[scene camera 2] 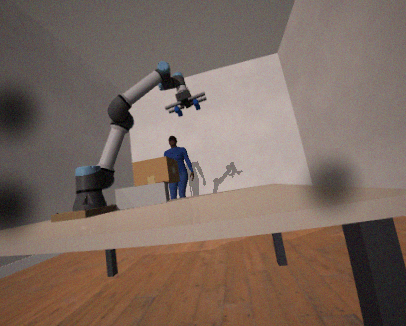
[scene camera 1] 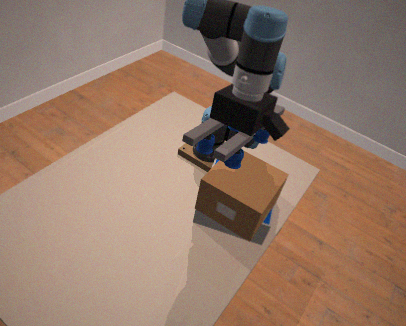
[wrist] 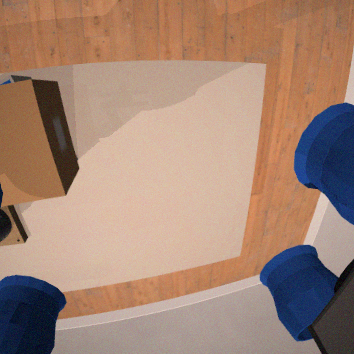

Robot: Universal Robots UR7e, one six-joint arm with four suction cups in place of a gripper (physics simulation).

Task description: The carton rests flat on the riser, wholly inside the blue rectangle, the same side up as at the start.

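Observation:
The brown carton rests flat on the grey riser, with a pale label on one side. Blue marking shows beside the carton; the rest is hidden, so I cannot tell whether the carton is wholly inside the rectangle. My suction gripper is off and empty, high above the table and well above the carton's level. In the wrist view its blue cups hang at the edges, with no object on them.
The arm's black and blue base stands on a brown plate beside the riser. The pale table top spreads around them. In scene camera 2 a person in blue stands behind the carton, beyond the table.

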